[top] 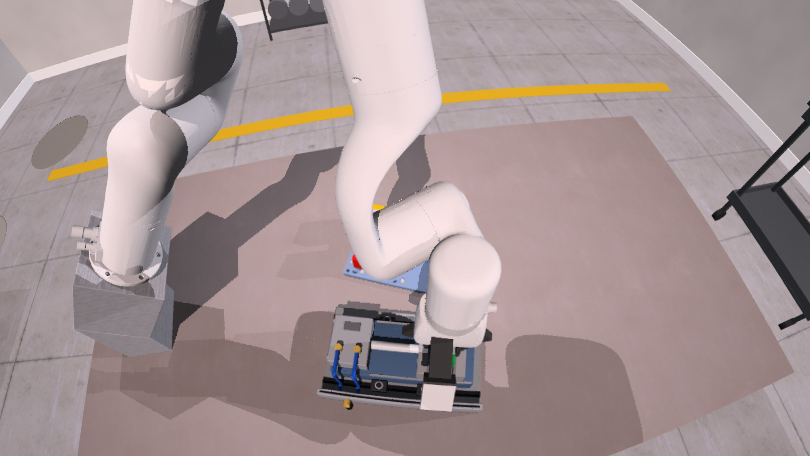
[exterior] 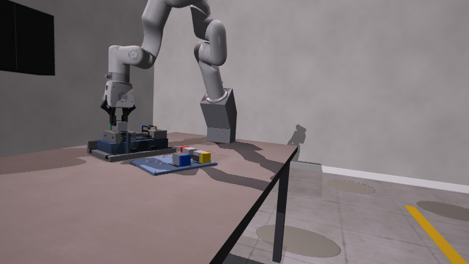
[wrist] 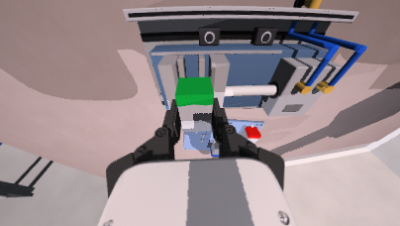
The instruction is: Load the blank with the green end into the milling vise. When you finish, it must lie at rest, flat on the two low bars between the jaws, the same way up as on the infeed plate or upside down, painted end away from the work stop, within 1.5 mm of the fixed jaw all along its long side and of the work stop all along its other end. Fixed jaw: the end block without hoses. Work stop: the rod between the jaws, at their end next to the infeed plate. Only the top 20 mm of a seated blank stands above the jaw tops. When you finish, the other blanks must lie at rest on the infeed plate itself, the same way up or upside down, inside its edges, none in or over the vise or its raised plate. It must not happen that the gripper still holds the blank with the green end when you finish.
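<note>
The green-ended blank is 2 cm below my hand. Round my hand: moving jaw (6 cm below, 3 cm behind, 2 cm to the left); work stop rod (5 cm to the left, 5 cm below, 2 cm ahead); fixed jaw (6 cm below, 3 cm ahead, 1 cm to the right).
</note>
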